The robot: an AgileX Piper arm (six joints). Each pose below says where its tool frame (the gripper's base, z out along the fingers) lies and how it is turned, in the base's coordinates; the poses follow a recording.
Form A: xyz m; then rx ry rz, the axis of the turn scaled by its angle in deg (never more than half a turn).
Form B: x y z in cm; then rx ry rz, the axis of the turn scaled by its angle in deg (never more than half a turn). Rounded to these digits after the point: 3 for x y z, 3 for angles.
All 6 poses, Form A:
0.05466, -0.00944, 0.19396, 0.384, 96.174, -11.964
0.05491, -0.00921, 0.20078, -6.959, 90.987, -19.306
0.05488, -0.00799, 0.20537, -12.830, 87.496, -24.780
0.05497, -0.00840, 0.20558, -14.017, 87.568, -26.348
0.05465, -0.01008, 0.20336, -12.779, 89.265, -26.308
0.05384, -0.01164, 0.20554, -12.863, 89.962, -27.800
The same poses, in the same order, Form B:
5.466, -0.944, 19.396, 0.384, 96.174, -11.964
5.491, -0.921, 20.078, -6.959, 90.987, -19.306
5.488, -0.799, 20.537, -12.830, 87.496, -24.780
5.497, -0.840, 20.558, -14.017, 87.568, -26.348
5.465, -1.008, 20.336, -12.779, 89.265, -26.308
5.384, -1.164, 20.554, -12.863, 89.962, -27.800

